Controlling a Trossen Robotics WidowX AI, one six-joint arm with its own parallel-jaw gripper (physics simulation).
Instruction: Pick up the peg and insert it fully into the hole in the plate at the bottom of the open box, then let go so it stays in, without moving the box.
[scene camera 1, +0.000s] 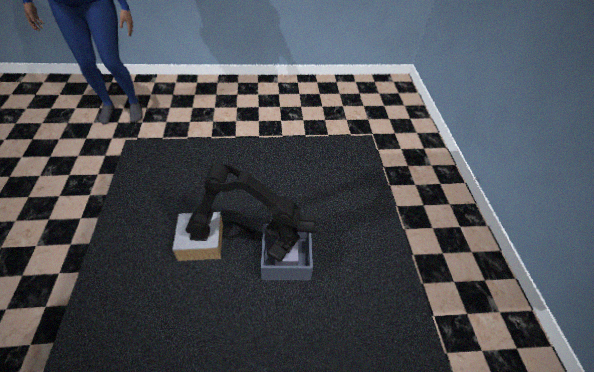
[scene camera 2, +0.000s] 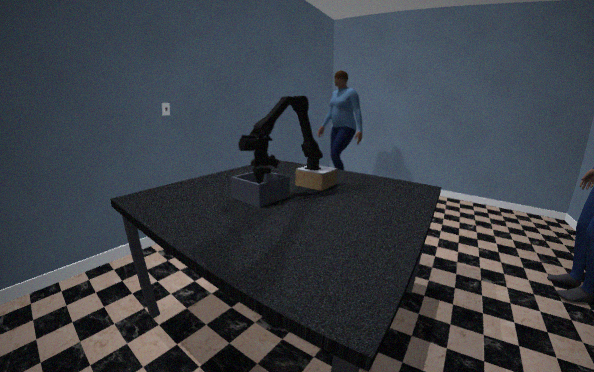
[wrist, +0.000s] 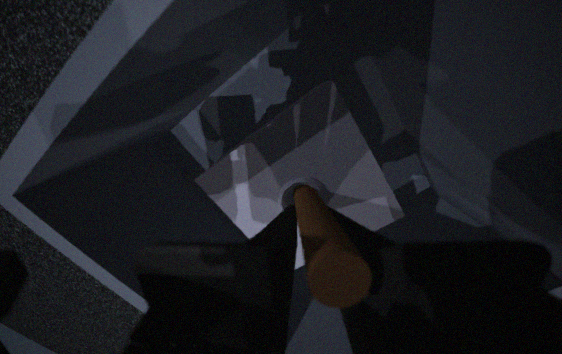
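Where they show: gripper, fingertip midpoint: (scene camera 1: 288, 250) (wrist: 306, 212); arm's base, origin of the base link: (scene camera 1: 200, 233) (scene camera 2: 312, 168).
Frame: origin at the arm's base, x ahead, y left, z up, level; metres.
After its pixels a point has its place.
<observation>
The orange-brown peg (wrist: 327, 235) @(x 0.321, y -0.022, z 0.027 m) is held between the fingers. In the wrist view its near end face is low and its far end is at the round hole (wrist: 288, 194) @(x 0.338, y -0.043, z -0.044 m). How deep it sits in the hole cannot be told. The pale square plate (scene camera 1: 291, 256) @(x 0.359, y -0.058, z -0.032 m) (wrist: 345, 145) @(x 0.323, y 0.000, z -0.032 m) lies at the bottom of the open grey-blue box (scene camera 1: 286, 273) @(x 0.344, y -0.129, z -0.034 m) (scene camera 2: 275, 190) @(x 0.333, y 0.060, z -0.038 m) (wrist: 75, 251) @(x 0.291, y -0.125, z 0.008 m). My gripper (wrist: 306, 212) @(x 0.346, y -0.036, z -0.029 m) (scene camera 2: 260, 178) @(x 0.346, y -0.036, z -0.029 m) is shut on the peg and reaches down into the box. In the scene views the peg does not show, and the arm hides part of the plate.
The arm's base stands on a wooden block with a white top (scene camera 1: 197, 254) @(x -0.004, y -0.066, z -0.046 m) (scene camera 2: 316, 179) @(x 0.062, y 0.074, z -0.036 m), beside the box. The box walls rise around the gripper. Both stand on the dark table (scene camera 1: 200, 310) @(x 0.045, y -0.263, z -0.090 m) (scene camera 2: 320, 240) @(x 0.481, y 0.419, z -0.090 m). A person (scene camera 1: 95, 45) (scene camera 2: 344, 112) stands beyond the table.
</observation>
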